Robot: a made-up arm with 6 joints.
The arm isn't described. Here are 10 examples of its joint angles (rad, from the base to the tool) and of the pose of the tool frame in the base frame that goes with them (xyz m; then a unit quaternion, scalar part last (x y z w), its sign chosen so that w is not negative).
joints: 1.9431 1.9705 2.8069 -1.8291 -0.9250 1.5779
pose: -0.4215 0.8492 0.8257 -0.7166 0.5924 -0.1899 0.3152
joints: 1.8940 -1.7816 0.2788 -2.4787 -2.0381 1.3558
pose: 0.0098 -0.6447 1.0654 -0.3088 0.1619 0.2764 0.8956
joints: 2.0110 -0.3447 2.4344 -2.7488 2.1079 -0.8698
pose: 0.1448 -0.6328 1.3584 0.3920 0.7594 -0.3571 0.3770
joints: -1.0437 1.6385 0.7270 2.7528 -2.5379 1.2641
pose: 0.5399 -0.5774 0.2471 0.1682 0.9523 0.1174 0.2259
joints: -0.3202 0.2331 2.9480 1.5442 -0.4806 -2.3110
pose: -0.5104 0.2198 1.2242 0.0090 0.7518 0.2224 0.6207
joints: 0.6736 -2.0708 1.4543 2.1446 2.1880 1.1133
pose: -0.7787 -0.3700 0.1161 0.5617 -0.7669 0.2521 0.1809
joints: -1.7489 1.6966 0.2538 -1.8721 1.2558 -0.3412
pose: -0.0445 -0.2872 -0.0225 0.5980 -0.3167 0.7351 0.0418
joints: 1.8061 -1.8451 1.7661 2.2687 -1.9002 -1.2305
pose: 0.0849 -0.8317 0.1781 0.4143 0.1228 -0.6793 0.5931
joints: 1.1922 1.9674 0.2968 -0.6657 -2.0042 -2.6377
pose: 0.0936 0.2344 -0.0612 -0.8553 0.3315 -0.1960 0.3466
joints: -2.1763 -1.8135 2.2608 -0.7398 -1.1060 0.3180
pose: 0.4378 0.8141 0.1414 0.5963 -0.1399 -0.6731 0.4145
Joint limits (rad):
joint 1: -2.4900..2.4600
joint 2: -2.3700..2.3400
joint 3: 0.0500..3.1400
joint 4: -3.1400..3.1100
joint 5: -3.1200..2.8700
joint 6: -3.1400..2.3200
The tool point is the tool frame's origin. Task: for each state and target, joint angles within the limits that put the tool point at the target. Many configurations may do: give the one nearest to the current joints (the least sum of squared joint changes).
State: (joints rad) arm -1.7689 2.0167 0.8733 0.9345 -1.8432 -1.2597
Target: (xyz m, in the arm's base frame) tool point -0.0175 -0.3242 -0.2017
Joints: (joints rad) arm -1.4268 2.3400 0.7081 1.0955 -1.5157 -1.3709
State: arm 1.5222 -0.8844 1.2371 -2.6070 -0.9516 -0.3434
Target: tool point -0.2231 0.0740 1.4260
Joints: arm 1.8276 -0.5717 0.3922 -2.5814 -1.0473 -0.2799
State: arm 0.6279 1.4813 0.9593 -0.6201 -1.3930 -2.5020
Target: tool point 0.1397 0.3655 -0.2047
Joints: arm 1.1844 2.2188 0.8875 -0.7822 -1.3394 -2.5496
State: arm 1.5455 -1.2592 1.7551 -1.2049 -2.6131 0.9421
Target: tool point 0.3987 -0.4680 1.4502
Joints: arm 2.2662 -0.6870 1.7875 -1.1509 -1.9738 1.2218
